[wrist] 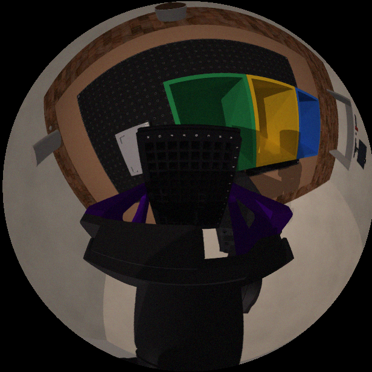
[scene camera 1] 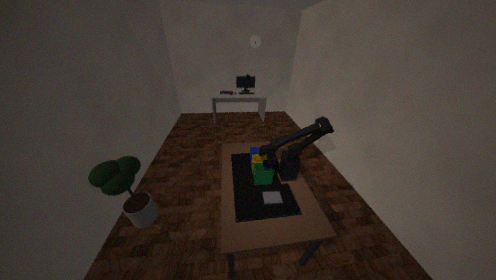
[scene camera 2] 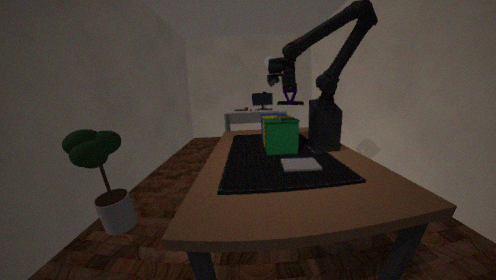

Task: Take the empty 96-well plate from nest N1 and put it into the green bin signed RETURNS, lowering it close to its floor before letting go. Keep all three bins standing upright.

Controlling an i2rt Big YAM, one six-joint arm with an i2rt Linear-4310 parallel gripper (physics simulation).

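Places are measured from the arm's base along level axes (x back, y right, z up), in millimetres.
Where they show: gripper, between the fingertips: (scene camera 1: pixel 270 164) (scene camera 2: pixel 290 104); arm's base, origin of its link: (scene camera 1: pixel 291 157) (scene camera 2: pixel 324 105).
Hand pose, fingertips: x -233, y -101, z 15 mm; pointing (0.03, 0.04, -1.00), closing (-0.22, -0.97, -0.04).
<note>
Things, the pixels of their centre, and the offset from my fingertips. "*": a spot on its surface instead. Level surfaces: height alone.
- black 96-well plate, a spot on its surface: (scene camera 2: pixel 297 103) * dx +24, dy -48, dz +4 mm
- green bin, middle of its body: (scene camera 2: pixel 280 135) (scene camera 1: pixel 263 173) dx -39, dy +61, dz -175 mm
- pale nest, middle of its body: (scene camera 2: pixel 300 163) (scene camera 1: pixel 272 197) dx +15, dy -154, dz -258 mm
- yellow bin, middle of its body: (scene camera 2: pixel 276 130) (scene camera 1: pixel 260 164) dx -41, dy +192, dz -175 mm
- blue bin, middle of its body: (scene camera 2: pixel 273 127) (scene camera 1: pixel 258 156) dx -43, dy +323, dz -175 mm
- black mat, height of its surface: dz -265 mm
The black 96-well plate (scene camera 2: pixel 297 103) (wrist: pixel 187 155) is level in my gripper (scene camera 2: pixel 290 98) (wrist: pixel 188 186), whose purple fingers are shut on its two sides. In scene camera 2 it hangs above the rim height of the green bin (scene camera 1: pixel 263 177) (scene camera 2: pixel 281 137) (wrist: pixel 200 102), with a gap between. In the wrist view the plate covers the bin's near left part; much of the bin's inside shows beyond it. The bin stands upright; its RETURNS sign is not readable. The pale nest (scene camera 1: pixel 272 198) (scene camera 2: pixel 301 164) (wrist: pixel 127 150) lies on the mat without a plate on it.
A yellow bin (scene camera 1: pixel 256 158) (wrist: pixel 280 110) and a blue bin (scene camera 1: pixel 254 150) (wrist: pixel 309 112) stand upright in a row behind the green one. The arm's base (scene camera 1: pixel 289 167) (scene camera 2: pixel 325 125) stands right of the bins. The black mat (scene camera 1: pixel 245 202) (scene camera 2: pixel 250 175) lies under the nest.
</note>
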